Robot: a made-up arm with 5 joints.
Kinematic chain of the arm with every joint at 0, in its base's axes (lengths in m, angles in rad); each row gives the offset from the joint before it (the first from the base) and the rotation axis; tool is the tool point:
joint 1: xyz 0 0 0.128 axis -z
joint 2: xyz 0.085 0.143 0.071 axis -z
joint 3: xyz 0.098 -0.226 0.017 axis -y
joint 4: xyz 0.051 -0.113 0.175 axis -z
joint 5: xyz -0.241 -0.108 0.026 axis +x
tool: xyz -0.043 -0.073 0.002
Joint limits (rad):
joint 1: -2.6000..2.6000
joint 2: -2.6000..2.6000
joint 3: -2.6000..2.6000
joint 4: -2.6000..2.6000
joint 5: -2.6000..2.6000
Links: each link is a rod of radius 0.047 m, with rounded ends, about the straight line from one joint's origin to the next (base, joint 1, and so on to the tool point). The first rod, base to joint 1, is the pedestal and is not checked.
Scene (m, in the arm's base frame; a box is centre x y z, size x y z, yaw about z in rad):
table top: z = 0
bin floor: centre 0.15 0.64 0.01 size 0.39 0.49 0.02 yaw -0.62
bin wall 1: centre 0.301 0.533 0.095 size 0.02 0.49 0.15 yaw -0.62
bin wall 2: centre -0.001 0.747 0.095 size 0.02 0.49 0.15 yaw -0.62
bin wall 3: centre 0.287 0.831 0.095 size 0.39 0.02 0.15 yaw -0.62
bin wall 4: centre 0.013 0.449 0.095 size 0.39 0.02 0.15 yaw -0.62
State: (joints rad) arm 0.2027 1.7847 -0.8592 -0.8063 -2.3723
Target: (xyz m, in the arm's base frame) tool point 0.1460 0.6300 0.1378
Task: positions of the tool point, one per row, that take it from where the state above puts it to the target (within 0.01 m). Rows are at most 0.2 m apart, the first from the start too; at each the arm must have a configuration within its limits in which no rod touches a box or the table.
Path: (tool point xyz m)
1: -0.4438 0.2937 0.4920
2: -0.3527 0.4194 0.4937
3: -0.2429 0.5236 0.4647
4: -0.1255 0.5978 0.4078
5: -0.0136 0.6384 0.3288
6: 0.0801 0.6470 0.2356
7: 0.1460 0.6300 0.1378

